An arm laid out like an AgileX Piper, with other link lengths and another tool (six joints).
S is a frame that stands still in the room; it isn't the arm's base.
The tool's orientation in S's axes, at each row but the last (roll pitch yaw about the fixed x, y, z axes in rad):
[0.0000, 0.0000, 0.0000]
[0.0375, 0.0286, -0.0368]
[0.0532, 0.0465, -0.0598]
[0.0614, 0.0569, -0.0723]
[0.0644, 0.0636, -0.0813]
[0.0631, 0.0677, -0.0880]
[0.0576, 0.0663, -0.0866]
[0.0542, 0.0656, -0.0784]
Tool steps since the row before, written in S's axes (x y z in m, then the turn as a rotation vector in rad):
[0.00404, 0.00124, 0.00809, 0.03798, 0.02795, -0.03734]
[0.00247, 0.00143, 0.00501, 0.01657, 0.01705, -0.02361]
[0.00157, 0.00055, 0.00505, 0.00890, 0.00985, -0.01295]
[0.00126, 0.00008, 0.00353, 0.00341, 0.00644, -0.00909]
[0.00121, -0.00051, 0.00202, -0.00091, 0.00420, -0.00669]
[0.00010, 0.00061, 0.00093, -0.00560, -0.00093, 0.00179]
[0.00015, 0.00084, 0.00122, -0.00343, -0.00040, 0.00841]
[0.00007, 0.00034, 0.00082, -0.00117, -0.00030, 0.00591]
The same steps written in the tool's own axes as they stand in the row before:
[0.00404, 0.00124, 0.00809, 0.03798, 0.02795, -0.03734]
[0.00227, 0.00171, 0.00502, 0.01660, 0.01677, -0.02379]
[0.00130, 0.00091, 0.00507, 0.00889, 0.00968, -0.01308]
[0.00105, 0.00039, 0.00358, 0.00345, 0.00611, -0.00930]
[0.00112, -0.00027, 0.00212, -0.00082, 0.00367, -0.00701]
[-0.00002, 0.00067, 0.00089, -0.00561, -0.00133, 0.00150]
[0.00000, 0.00092, 0.00117, -0.00393, -0.00022, 0.00819]
[-0.00001, 0.00039, 0.00080, -0.00153, -0.00007, 0.00583]

